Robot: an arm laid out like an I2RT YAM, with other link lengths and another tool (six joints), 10 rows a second.
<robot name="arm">
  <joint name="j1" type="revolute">
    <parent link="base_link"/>
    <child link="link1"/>
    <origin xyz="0 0 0.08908" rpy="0 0 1.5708"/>
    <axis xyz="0 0 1"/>
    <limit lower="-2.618" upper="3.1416"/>
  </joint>
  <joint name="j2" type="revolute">
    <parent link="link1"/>
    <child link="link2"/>
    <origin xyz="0.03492 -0.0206 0.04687" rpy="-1.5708 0 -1.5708"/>
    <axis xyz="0 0 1"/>
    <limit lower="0" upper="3.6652"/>
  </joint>
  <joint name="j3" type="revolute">
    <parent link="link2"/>
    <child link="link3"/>
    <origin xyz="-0.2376 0 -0.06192" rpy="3.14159 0 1.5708"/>
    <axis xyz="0 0 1"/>
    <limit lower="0" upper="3.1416"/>
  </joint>
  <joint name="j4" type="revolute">
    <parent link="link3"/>
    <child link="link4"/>
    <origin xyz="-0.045 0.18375 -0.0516"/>
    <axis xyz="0 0 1"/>
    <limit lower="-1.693" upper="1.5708"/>
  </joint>
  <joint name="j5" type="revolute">
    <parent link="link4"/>
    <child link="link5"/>
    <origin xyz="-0.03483 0.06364 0.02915" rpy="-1.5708 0 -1.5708"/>
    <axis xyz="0 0 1"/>
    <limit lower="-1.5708" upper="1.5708"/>
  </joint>
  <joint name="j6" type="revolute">
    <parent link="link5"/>
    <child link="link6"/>
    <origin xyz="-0.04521 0 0.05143" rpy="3.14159 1.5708 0"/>
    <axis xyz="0 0 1"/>
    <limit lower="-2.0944" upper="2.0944"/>
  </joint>
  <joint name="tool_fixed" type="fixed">
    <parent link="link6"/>
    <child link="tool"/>
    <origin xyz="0.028 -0.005 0.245" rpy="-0.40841 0 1.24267"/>
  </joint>
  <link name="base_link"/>
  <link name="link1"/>
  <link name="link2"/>
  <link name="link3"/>
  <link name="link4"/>
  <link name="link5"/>
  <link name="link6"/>
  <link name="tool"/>
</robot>
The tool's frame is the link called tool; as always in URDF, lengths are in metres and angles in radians.
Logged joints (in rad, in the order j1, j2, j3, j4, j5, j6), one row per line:
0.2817, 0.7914, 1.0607, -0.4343, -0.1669, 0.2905
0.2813, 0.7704, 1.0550, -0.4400, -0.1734, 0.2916
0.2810, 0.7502, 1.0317, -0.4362, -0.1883, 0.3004
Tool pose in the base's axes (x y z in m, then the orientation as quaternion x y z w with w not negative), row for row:
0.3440, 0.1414, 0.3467, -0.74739, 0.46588, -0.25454, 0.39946
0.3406, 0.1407, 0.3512, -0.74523, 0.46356, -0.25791, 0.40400
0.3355, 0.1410, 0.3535, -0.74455, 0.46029, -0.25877, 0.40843
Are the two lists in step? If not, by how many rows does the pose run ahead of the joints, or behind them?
The pose runs 1 row behind the joints: the pose in row i belongs to the joints in row i - 1.
